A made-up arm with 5 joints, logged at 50 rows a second.
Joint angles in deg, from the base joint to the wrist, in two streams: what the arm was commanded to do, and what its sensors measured. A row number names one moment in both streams.
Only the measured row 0 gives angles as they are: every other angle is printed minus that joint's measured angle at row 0.
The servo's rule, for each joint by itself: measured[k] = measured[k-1] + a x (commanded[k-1-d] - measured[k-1]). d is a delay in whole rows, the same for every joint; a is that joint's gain. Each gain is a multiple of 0.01, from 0.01 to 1. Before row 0 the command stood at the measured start. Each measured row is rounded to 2 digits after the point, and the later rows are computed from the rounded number. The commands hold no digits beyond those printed.
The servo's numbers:
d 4
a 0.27 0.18 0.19 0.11 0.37
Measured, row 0:
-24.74 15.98 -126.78 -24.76 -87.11
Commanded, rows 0 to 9:
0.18 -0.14 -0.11 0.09 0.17
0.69 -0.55 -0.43 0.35 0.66
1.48 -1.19 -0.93 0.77 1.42
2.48 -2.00 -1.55 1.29 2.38
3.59 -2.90 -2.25 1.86 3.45
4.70 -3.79 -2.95 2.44 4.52
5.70 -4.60 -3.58 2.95 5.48
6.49 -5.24 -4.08 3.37 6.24
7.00 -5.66 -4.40 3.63 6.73
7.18 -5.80 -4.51 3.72 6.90
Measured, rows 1 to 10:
0.00 0.00 0.00 0.00 0.00
0.00 0.00 0.00 0.00 0.00
0.00 0.00 0.00 0.00 0.00
0.00 0.00 0.00 0.00 0.00
0.05 -0.03 -0.02 0.01 0.06
0.22 -0.12 -0.10 0.05 0.28
0.56 -0.31 -0.26 0.13 0.70
1.08 -0.61 -0.51 0.26 1.32
1.76 -1.02 -0.84 0.44 2.11
2.55 -1.52 -1.24 0.66 3.00

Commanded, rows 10 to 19:
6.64 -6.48 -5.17 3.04 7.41
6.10 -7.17 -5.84 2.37 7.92
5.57 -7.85 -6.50 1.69 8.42
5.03 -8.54 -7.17 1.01 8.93
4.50 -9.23 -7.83 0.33 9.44
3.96 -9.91 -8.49 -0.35 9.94
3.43 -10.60 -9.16 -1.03 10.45
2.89 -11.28 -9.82 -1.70 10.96
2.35 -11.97 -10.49 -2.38 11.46
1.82 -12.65 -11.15 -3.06 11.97
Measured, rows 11 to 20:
3.40 -2.07 -1.68 0.91 3.92
4.23 -2.64 -2.14 1.18 4.78
4.98 -3.18 -2.57 1.45 5.50
5.57 -3.65 -2.94 1.70 6.02
5.86 -4.16 -3.36 1.85 6.53
5.92 -4.70 -3.83 1.91 7.04
5.83 -5.27 -4.34 1.89 7.55
5.61 -5.86 -4.88 1.79 8.06
5.31 -6.47 -5.44 1.63 8.57
4.95 -7.09 -6.02 1.41 9.08

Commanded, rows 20 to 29:
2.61 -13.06 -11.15 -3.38 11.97
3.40 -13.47 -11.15 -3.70 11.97
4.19 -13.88 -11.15 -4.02 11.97
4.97 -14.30 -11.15 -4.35 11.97
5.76 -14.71 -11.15 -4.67 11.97
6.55 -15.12 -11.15 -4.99 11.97
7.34 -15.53 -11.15 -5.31 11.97
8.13 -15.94 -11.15 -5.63 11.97
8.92 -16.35 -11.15 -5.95 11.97
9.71 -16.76 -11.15 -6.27 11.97
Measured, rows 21 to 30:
4.54 -7.72 -6.62 1.14 9.59
4.09 -8.36 -7.23 0.83 10.10
3.62 -9.01 -7.85 0.48 10.60
3.13 -9.67 -8.48 0.09 11.11
2.99 -10.28 -8.99 -0.29 11.43
3.10 -10.85 -9.40 -0.67 11.63
3.39 -11.40 -9.73 -1.04 11.76
3.82 -11.92 -10.00 -1.40 11.84
4.34 -12.42 -10.22 -1.76 11.89
4.94 -12.91 -10.40 -2.12 11.92

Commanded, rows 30 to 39:
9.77 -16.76 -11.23 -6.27 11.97
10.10 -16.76 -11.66 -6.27 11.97
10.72 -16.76 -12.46 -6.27 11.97
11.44 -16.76 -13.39 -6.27 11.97
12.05 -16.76 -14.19 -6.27 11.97
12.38 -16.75 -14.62 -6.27 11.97
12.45 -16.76 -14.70 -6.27 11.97
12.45 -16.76 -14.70 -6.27 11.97
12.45 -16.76 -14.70 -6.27 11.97
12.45 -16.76 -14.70 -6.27 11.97
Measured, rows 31 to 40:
5.59 -13.38 -10.54 -2.47 11.94
6.28 -13.84 -10.66 -2.82 11.95
6.99 -14.29 -10.75 -3.16 11.96
7.72 -14.73 -10.83 -3.50 11.96
8.27 -15.10 -10.91 -3.80 11.96
8.76 -15.40 -11.05 -4.07 11.96
9.29 -15.64 -11.32 -4.31 11.96
9.87 -15.84 -11.71 -4.53 11.96
10.46 -16.01 -12.18 -4.72 11.96
10.98 -16.14 -12.64 -4.89 11.96

